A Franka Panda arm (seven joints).
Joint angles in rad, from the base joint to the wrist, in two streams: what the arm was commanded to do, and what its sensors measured. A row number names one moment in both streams.
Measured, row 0:
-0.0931, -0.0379, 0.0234, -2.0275, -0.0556, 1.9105, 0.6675
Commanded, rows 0 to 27:
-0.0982, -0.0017, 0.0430, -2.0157, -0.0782, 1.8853, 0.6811
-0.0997, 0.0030, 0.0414, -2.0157, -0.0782, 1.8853, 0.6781
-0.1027, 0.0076, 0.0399, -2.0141, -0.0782, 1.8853, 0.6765
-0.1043, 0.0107, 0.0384, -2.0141, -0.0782, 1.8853, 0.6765
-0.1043, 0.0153, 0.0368, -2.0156, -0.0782, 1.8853, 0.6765
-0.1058, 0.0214, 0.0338, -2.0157, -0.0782, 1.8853, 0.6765
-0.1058, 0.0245, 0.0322, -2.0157, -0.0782, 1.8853, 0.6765
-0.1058, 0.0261, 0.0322, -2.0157, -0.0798, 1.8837, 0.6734
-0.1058, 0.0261, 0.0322, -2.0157, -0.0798, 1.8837, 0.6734
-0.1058, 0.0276, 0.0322, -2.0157, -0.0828, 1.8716, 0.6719
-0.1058, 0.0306, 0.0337, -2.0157, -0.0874, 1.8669, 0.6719
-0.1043, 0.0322, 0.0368, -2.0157, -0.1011, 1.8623, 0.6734
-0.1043, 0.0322, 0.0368, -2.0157, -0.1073, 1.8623, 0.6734
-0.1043, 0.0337, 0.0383, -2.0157, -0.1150, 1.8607, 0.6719
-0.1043, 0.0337, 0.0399, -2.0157, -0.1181, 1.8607, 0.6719
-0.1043, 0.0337, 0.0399, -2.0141, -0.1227, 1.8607, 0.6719
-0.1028, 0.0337, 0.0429, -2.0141, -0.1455, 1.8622, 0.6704
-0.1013, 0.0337, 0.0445, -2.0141, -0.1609, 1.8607, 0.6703
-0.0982, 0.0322, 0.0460, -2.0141, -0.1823, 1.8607, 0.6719
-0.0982, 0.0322, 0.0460, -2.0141, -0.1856, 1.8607, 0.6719
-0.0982, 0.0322, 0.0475, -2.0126, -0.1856, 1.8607, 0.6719
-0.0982, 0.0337, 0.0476, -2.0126, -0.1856, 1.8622, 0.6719
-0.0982, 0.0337, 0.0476, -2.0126, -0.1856, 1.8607, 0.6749
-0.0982, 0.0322, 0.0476, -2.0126, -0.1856, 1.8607, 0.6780
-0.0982, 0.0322, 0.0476, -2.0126, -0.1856, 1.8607, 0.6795
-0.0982, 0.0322, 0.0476, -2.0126, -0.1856, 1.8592, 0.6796
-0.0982, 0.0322, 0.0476, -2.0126, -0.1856, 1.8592, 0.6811
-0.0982, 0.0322, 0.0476, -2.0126, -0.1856, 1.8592, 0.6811
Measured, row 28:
-0.0947, 0.0274, 0.0381, -2.0278, -0.1617, 1.8935, 0.6662
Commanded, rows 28 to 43:
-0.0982, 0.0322, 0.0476, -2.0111, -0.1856, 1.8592, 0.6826
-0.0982, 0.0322, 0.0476, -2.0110, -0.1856, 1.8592, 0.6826
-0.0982, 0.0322, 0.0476, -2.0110, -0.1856, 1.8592, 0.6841
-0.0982, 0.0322, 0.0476, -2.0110, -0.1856, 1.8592, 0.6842
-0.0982, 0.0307, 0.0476, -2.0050, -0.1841, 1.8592, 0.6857
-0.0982, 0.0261, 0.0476, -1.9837, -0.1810, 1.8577, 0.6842
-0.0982, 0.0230, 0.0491, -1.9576, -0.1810, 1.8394, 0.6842
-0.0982, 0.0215, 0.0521, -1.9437, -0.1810, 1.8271, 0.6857
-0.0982, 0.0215, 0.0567, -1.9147, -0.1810, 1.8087, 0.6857
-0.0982, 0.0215, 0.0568, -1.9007, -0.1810, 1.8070, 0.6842
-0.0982, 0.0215, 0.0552, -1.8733, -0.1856, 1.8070, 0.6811
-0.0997, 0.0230, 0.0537, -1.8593, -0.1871, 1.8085, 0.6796
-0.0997, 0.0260, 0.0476, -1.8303, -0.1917, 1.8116, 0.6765
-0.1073, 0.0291, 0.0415, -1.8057, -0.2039, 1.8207, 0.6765
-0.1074, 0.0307, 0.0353, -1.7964, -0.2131, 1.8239, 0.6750
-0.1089, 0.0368, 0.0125, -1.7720, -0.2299, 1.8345, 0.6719
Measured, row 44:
-0.0976, 0.0191, 0.0394, -1.8549, -0.1795, 1.8484, 0.6667
